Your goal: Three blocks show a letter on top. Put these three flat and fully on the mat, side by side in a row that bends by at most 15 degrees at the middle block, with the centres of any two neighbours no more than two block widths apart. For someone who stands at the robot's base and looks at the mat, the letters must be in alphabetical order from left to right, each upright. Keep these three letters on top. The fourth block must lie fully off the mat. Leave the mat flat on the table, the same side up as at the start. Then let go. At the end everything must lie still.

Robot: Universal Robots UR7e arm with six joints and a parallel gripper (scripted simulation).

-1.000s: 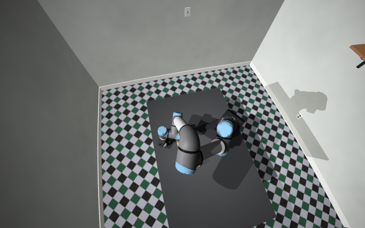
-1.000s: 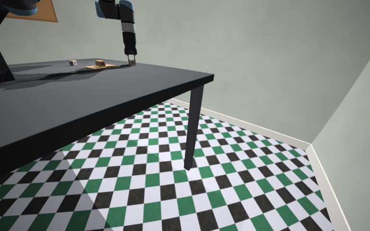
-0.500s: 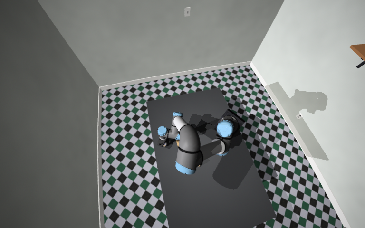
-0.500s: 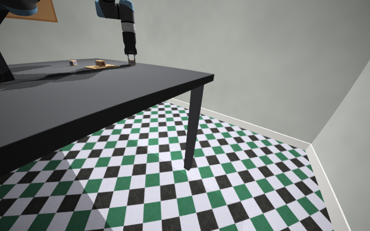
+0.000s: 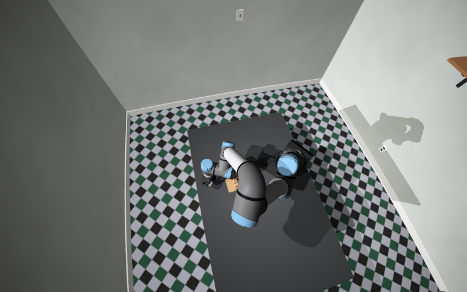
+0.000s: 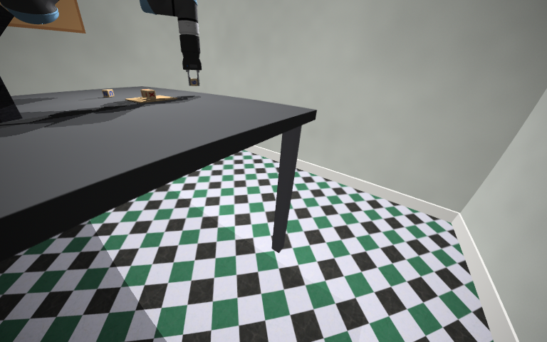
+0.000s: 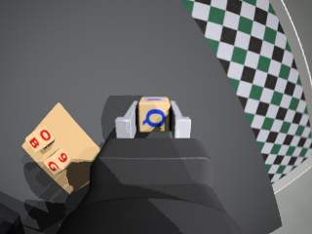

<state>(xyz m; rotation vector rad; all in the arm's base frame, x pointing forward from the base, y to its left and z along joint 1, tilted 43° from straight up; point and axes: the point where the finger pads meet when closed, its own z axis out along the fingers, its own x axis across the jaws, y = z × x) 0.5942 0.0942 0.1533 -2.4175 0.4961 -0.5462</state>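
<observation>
My hand is 19 cm past the G block, 5 cm to the left of it and 4 cm above it. From my hand the other things lie so: mat 18 cm behind, 6 cm below, 5 cm to the right.
</observation>
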